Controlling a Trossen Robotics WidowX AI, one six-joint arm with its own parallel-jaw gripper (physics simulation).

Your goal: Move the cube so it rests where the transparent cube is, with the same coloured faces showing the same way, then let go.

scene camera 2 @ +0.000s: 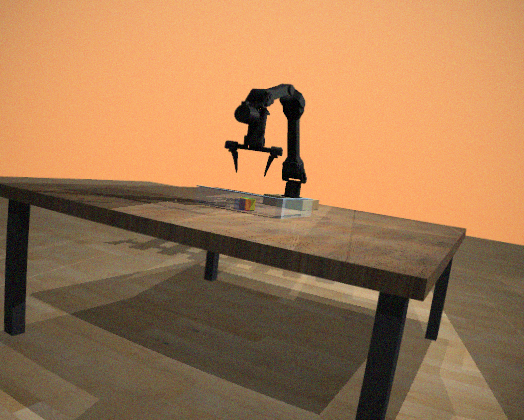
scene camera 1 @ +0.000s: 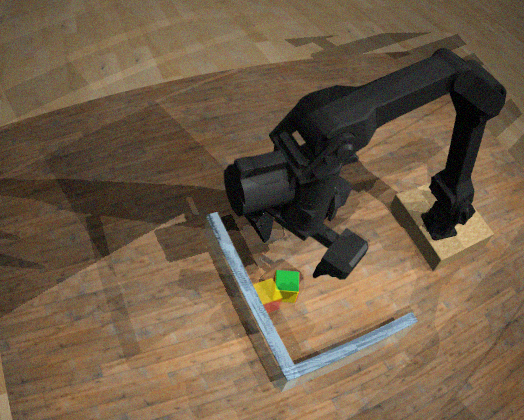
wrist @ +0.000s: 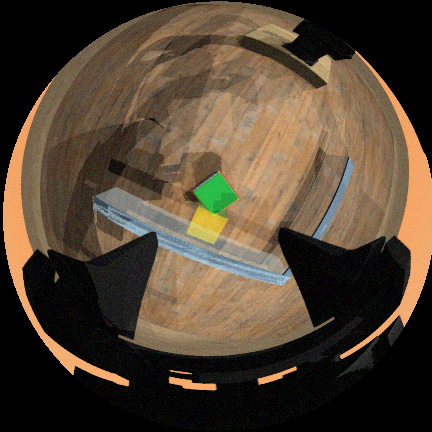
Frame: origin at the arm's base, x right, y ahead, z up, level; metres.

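Seen in the pictures: gripper, fingertip midpoint: [scene camera 2: 250, 174] [scene camera 1: 290, 258] [wrist: 218, 236]; arm's base, link origin: [scene camera 2: 291, 197] [scene camera 1: 439, 225] [wrist: 301, 52].
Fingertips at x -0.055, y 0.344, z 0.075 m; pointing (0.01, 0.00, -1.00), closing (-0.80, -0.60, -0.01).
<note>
Offsets run from my fingertips to a thing's top centre. "*": to the spot under its first point.
The solid cube @[dx +0.006, dy -0.009, dz -0.077 m] [scene camera 1: 287, 281] [wrist: 216, 192] stands on the table with green on top. A yellow side shows in scene camera 1; thin red and pale edges show in the wrist view. The transparent cube @[dx -0.007, dy +0.030, dz -0.077 m] [scene camera 1: 267, 291] [wrist: 207, 226] has yellow on top and a red side, and is beside the solid cube, close to the long wall. In scene camera 2 the two cubes @[* dx -0.054, dy +0.063, dz -0.090 m] [scene camera 2: 247, 204] overlap and are hard to tell apart. My gripper [scene camera 1: 291, 257] [scene camera 2: 251, 174] [wrist: 218, 236] is open and empty, above the cubes, fingers pointing down.
A long blue-grey wall [scene camera 1: 252, 295] [wrist: 200, 252] runs beside the cubes and meets a shorter wall [scene camera 1: 355, 344] [wrist: 337, 197] at a corner. The arm's base stands on a pale wooden block [scene camera 1: 462, 240] [wrist: 270, 34]. The table's edge [scene camera 2: 200, 239] shows in scene camera 2.
</note>
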